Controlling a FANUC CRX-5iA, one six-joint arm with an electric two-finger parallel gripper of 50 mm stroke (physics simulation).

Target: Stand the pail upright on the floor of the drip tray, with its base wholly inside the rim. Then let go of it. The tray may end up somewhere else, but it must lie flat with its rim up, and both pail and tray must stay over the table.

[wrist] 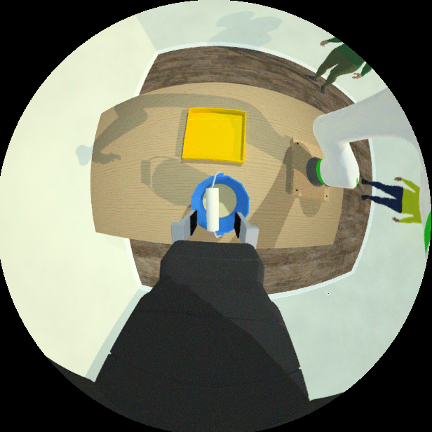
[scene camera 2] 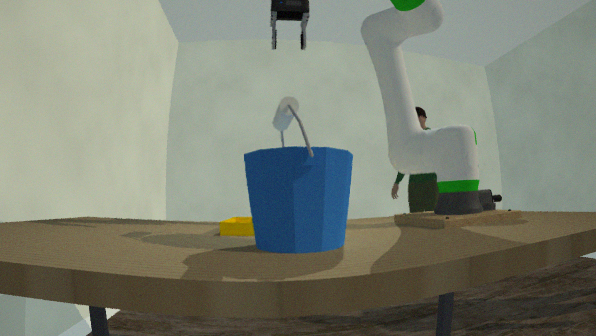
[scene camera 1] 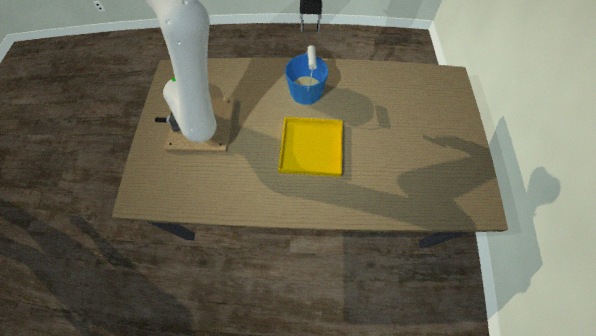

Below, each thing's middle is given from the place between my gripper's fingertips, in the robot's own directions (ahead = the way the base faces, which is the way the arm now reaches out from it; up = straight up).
Scene:
The yellow drip tray (scene camera 1: 309, 146) is 3 cm ahead of my hand, 28 cm to the right of it and 36 cm below it.

